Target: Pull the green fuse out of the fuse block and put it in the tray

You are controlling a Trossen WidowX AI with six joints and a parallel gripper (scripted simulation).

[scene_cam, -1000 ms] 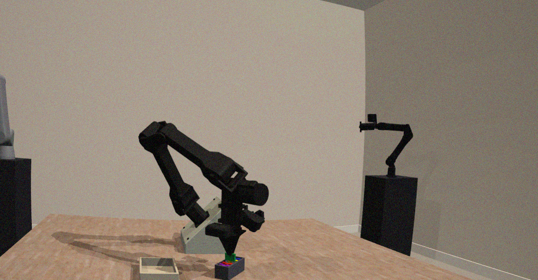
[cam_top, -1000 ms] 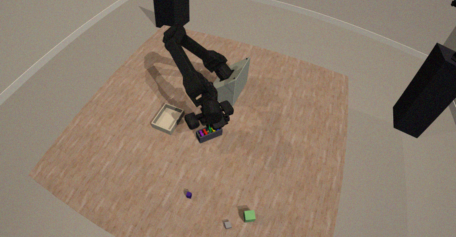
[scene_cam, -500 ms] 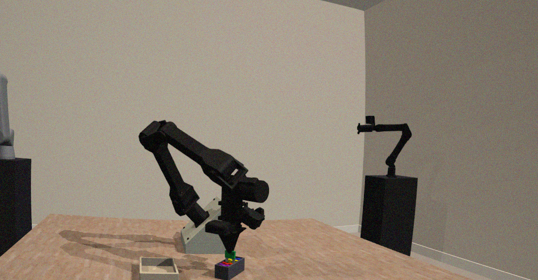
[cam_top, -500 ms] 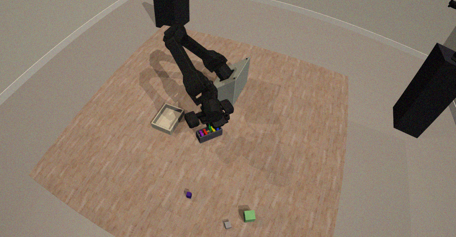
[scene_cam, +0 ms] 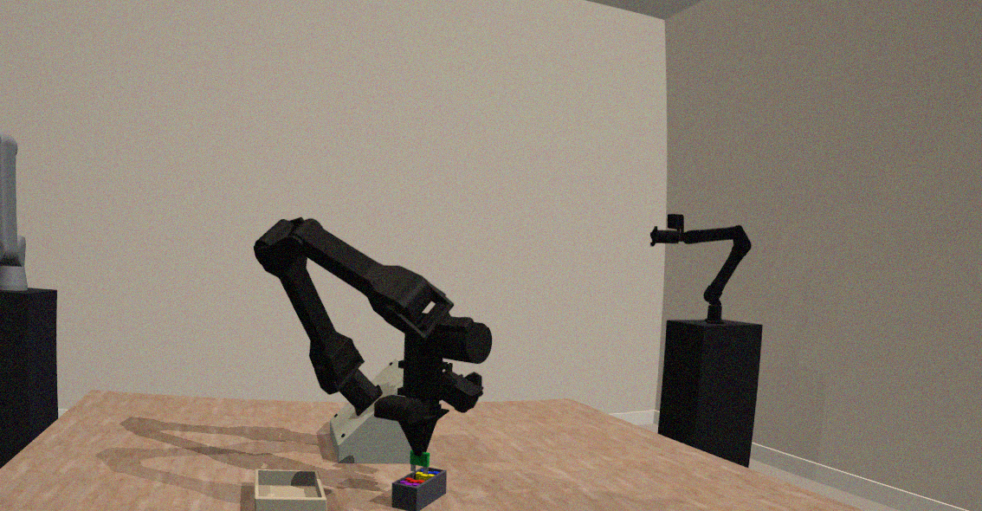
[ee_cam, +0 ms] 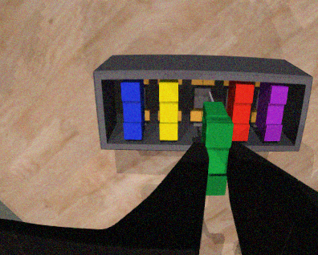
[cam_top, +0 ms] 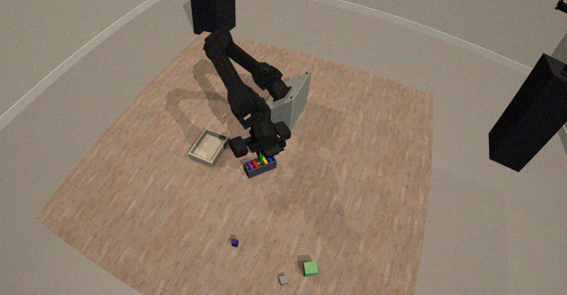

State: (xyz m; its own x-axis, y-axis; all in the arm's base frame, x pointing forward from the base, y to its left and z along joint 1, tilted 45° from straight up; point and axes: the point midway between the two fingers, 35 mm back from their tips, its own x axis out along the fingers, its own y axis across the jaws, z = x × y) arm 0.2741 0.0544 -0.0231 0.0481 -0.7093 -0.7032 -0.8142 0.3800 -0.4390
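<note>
The red fuse is 50 mm below my gripper tip, 10 mm to the right of it and 10 mm ahead of it. Also, from my gripper tip: green fuse: 10 mm below; then blue fuse: 50 mm below, 30 mm behind, 20 mm to the left; then yellow fuse: 50 mm below, 10 mm to the left, 10 mm behind.
</note>
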